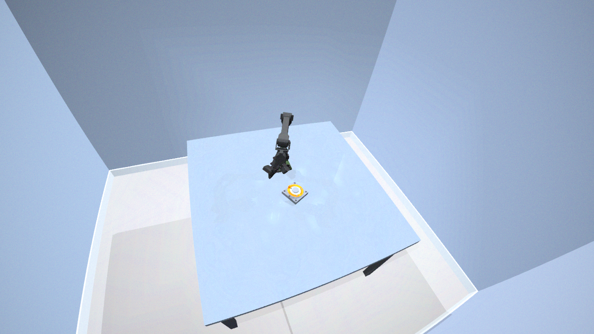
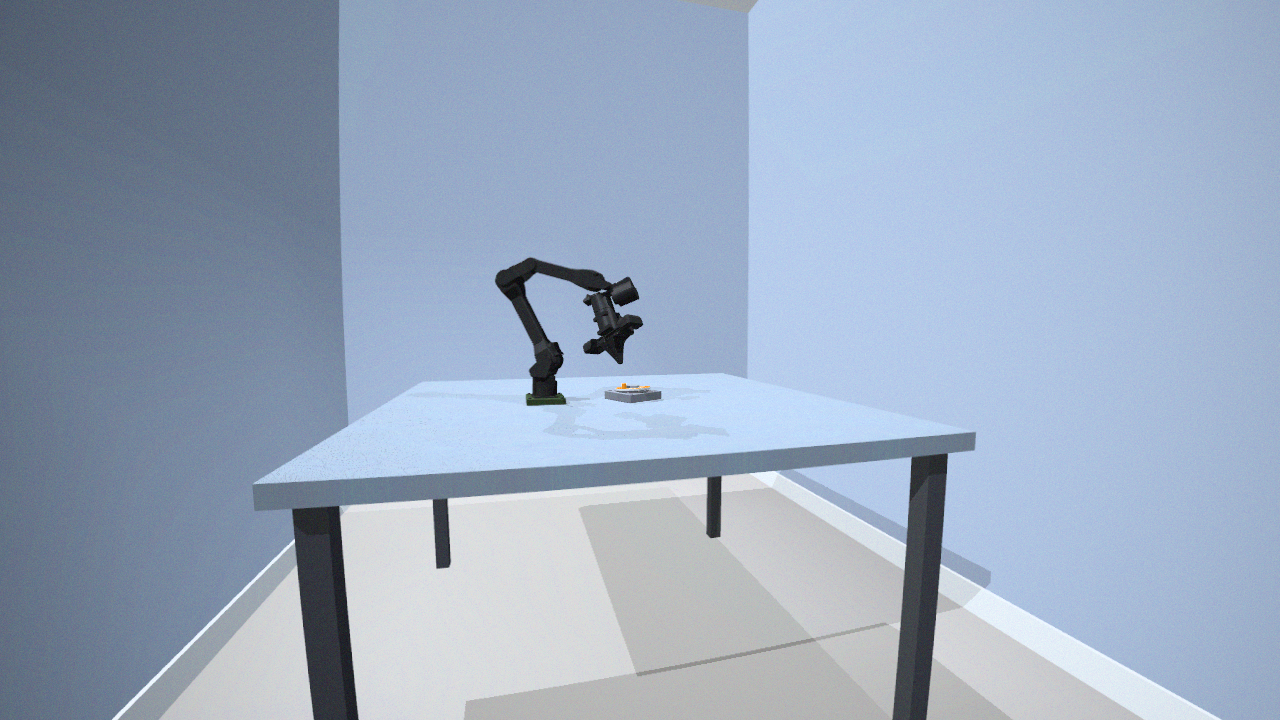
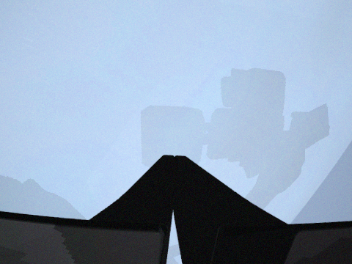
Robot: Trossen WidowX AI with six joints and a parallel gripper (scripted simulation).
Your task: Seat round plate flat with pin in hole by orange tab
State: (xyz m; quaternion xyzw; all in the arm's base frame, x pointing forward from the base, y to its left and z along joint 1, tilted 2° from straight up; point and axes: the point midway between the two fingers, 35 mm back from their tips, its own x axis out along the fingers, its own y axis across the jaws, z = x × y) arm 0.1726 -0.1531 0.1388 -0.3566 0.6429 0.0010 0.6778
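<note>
Right now my gripper tip is 140 mm to the right of the round plate, 80 mm above it and 70 mm short of it. Round my gripper tip: grey square base: 150 mm to the left, 100 mm below, 90 mm ahead.
</note>
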